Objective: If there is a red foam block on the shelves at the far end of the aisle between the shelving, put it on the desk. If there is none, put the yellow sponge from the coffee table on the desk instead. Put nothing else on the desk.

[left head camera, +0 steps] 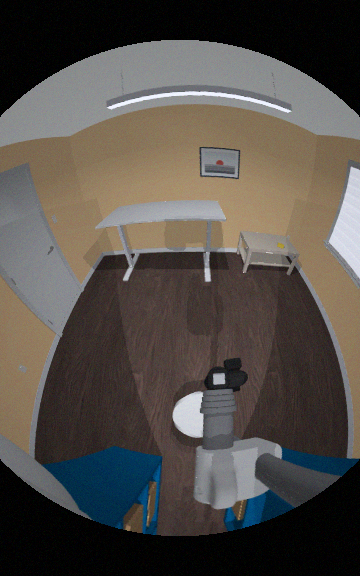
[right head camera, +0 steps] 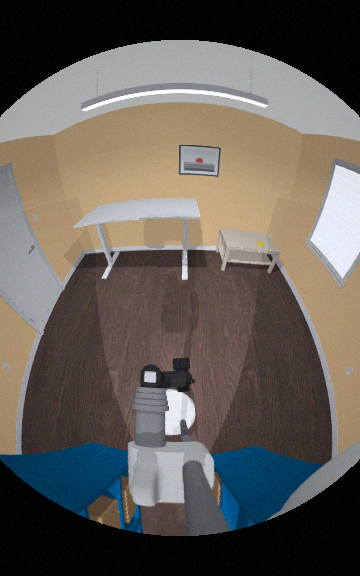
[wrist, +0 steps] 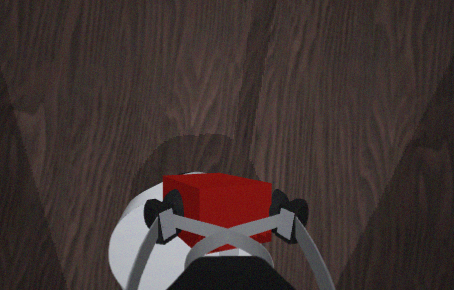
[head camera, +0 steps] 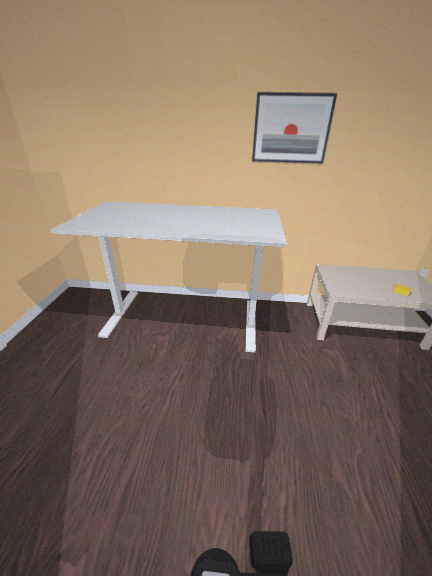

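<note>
My gripper is shut on a red foam block in the wrist view, one fingertip on each side of it, above the robot's round white base. The block does not show in the head views. The white desk stands against the far wall, ahead and to the left, with a bare top. The yellow sponge lies on the beige coffee table, to the right of the desk.
Blue shelving stands on both sides at the bottom of the left and right head views, close to the arm. Dark wood floor stretches up to the desk. A grey door is at the left, a window at the right.
</note>
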